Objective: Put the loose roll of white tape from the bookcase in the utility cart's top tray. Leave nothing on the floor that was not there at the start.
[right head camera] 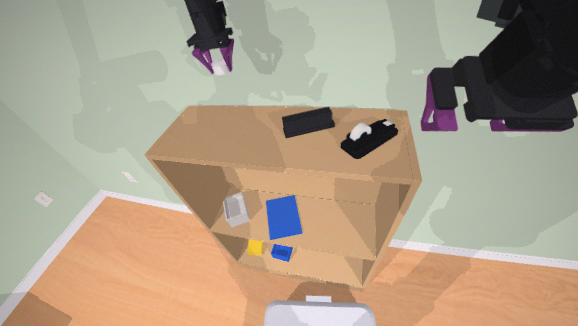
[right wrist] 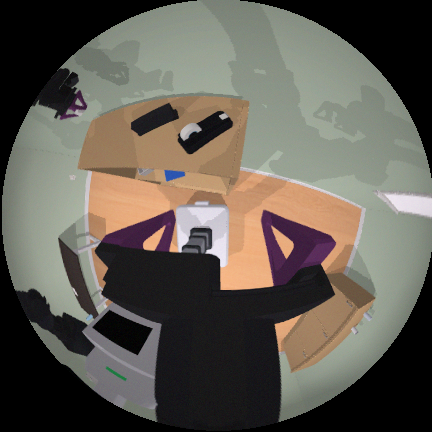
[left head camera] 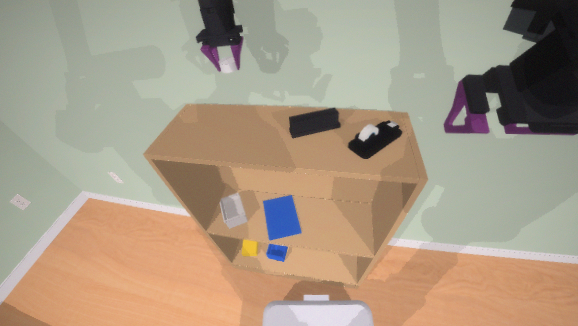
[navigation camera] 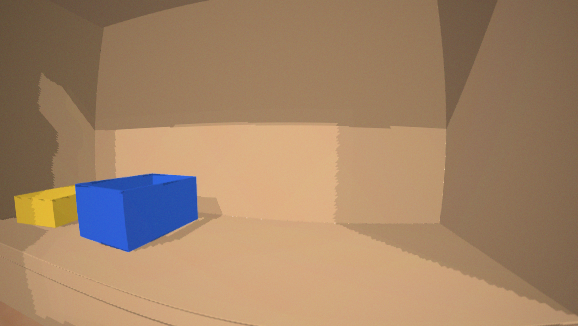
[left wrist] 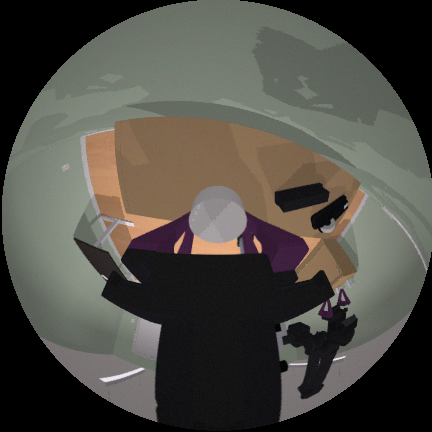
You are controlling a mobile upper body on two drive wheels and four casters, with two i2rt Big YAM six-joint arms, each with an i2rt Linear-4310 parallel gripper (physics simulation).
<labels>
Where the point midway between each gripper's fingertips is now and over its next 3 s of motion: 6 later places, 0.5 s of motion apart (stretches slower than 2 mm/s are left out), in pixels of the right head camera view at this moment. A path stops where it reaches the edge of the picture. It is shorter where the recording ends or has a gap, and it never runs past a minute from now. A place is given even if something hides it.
My left gripper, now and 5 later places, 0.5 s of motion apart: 222, 72; 215, 82; 181, 135; 131, 224; 122, 255; 228, 239
My right gripper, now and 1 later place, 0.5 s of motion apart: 457, 126; 479, 158
</labels>
